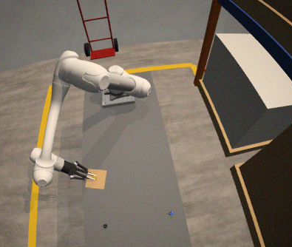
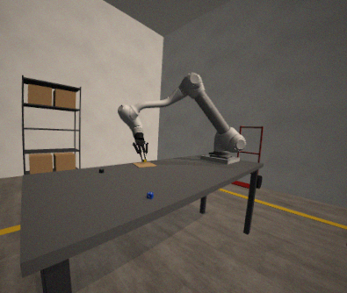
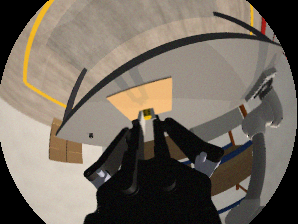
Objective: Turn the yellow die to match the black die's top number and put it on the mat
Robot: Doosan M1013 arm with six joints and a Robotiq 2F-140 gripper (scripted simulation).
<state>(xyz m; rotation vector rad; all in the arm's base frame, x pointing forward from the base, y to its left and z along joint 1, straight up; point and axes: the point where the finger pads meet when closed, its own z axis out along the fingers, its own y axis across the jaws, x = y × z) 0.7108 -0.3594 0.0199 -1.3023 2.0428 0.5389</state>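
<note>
Right now my hand is 50 mm above the tan mat, 20 mm to the right of it and 10 mm short of it. Round my hand: blue die: 450 mm to the left, 390 mm ahead, 50 mm below; black die: 350 mm ahead, 50 mm below, 20 mm to the left; yellow die: 20 mm to the left, 20 mm below, 10 mm ahead.
</note>
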